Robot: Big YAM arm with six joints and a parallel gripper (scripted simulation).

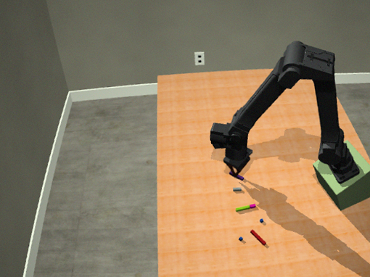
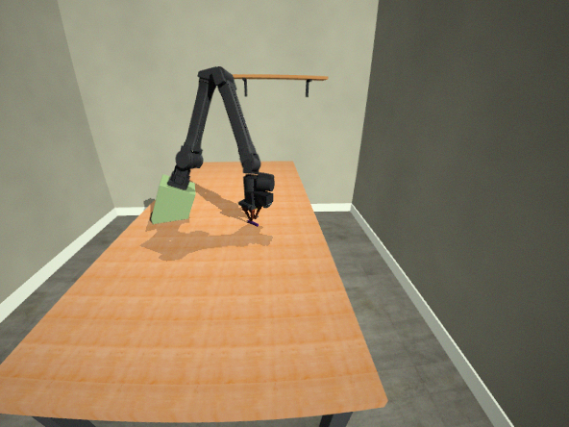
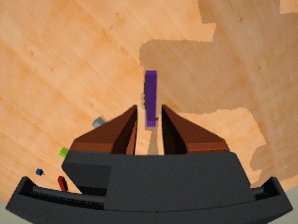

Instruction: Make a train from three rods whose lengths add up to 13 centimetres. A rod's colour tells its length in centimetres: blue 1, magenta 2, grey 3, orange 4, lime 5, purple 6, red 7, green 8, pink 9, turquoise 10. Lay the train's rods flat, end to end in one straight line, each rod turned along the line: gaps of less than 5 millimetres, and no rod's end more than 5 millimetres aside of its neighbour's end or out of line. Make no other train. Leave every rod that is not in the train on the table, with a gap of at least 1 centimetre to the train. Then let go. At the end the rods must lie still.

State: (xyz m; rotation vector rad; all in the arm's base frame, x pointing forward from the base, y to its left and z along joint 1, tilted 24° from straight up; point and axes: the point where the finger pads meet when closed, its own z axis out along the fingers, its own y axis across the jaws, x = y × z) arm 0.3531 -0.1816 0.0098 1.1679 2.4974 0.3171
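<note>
Right now the purple rod is 2 cm below my hand. Also, from my hand: lime rod: 15 cm to the left, 2 cm below, 2 cm ahead; magenta rod: 15 cm to the left, 2 cm below, 2 cm behind; grey rod: 6 cm to the left, 2 cm below, 2 cm ahead.
</note>
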